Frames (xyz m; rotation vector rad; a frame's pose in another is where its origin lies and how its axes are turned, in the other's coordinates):
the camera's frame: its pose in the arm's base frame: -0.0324 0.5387 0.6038 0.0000 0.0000 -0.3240
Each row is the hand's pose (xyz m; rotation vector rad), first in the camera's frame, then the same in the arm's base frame.
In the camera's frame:
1: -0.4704 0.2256 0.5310 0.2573 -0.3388 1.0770
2: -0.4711 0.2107 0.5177 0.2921 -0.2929 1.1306
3: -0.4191 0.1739 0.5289 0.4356 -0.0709 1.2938
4: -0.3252 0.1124 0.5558 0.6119 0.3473 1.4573
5: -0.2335 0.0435 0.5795 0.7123 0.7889 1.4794
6: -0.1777 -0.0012 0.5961 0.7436 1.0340 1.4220
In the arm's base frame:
1: -0.4065 0.9023 1.1348 0.1943 -0.3665 0.7578
2: -0.4119 0.8884 1.1215 0.2347 -0.3273 0.8112
3: -0.3743 0.8370 1.1327 0.4055 -0.1359 0.9750
4: -0.3049 0.7488 1.1596 0.6362 0.2353 1.1467
5: -0.2399 0.6543 1.1833 0.7994 0.6390 1.1862
6: -0.2012 0.5941 1.1999 0.8682 0.8681 1.1426

